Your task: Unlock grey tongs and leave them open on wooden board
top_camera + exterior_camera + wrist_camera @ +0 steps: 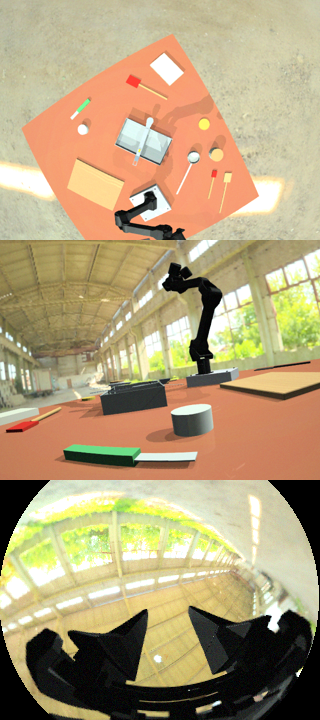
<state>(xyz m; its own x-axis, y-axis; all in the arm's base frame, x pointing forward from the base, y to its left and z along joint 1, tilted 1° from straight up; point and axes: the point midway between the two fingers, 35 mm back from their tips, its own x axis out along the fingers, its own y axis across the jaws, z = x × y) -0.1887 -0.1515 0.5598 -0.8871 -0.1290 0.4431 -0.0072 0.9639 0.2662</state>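
My gripper tip is now 560 mm short of the roasting tin, 40 mm to the right of it and 590 mm above it. Round my gripper tip: yellow disc (510 mm ahead, 340 mm to the right, 610 mm below); then wooden board (410 mm ahead, 480 mm to the left, 610 mm below); then red spatula (880 mm ahead, 90 mm to the right, 620 mm below).
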